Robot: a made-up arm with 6 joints. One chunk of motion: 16 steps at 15 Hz.
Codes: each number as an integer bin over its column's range. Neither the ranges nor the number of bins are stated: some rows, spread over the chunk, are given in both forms.
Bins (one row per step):
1: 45 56 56 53 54 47
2: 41 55 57 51 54 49
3: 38 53 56 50 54 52
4: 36 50 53 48 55 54
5: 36 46 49 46 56 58
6: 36 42 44 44 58 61
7: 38 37 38 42 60 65
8: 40 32 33 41 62 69
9: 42 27 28 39 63 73
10: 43 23 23 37 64 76
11: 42 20 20 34 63 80
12: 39 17 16 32 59 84
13: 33 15 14 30 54 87
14: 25 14 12 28 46 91
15: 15 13 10 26 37 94
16: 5 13 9 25 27 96
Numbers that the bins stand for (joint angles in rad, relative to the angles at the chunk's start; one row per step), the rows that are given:
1: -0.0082 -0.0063 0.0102 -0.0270 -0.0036 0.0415
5: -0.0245 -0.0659 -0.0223 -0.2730 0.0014 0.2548
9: -0.0136 -0.1791 -0.1199 -0.5191 0.0191 0.5458
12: -0.0191 -0.2387 -0.1757 -0.7652 0.0090 0.7591
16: -0.0809 -0.2625 -0.2082 -1.0112 -0.0718 0.9918
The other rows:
2: -0.0155 -0.0122 0.0148 -0.0973 -0.0036 0.0803
3: -0.0209 -0.0241 0.0102 -0.1324 -0.0036 0.1385
4: -0.0245 -0.0420 -0.0037 -0.2027 -0.0011 0.1773
6: -0.0245 -0.0897 -0.0456 -0.3433 0.0065 0.3130
7: -0.0209 -0.1195 -0.0734 -0.4136 0.0115 0.3906
8: -0.0173 -0.1493 -0.0967 -0.4488 0.0166 0.4682
10: -0.0118 -0.2029 -0.1431 -0.5894 0.0216 0.6039
11: -0.0136 -0.2208 -0.1571 -0.6948 0.0191 0.6815
13: -0.0300 -0.2506 -0.1849 -0.8355 -0.0036 0.8173
14: -0.0445 -0.2566 -0.1942 -0.9058 -0.0238 0.8948
15: -0.0627 -0.2625 -0.2035 -0.9761 -0.0466 0.9530

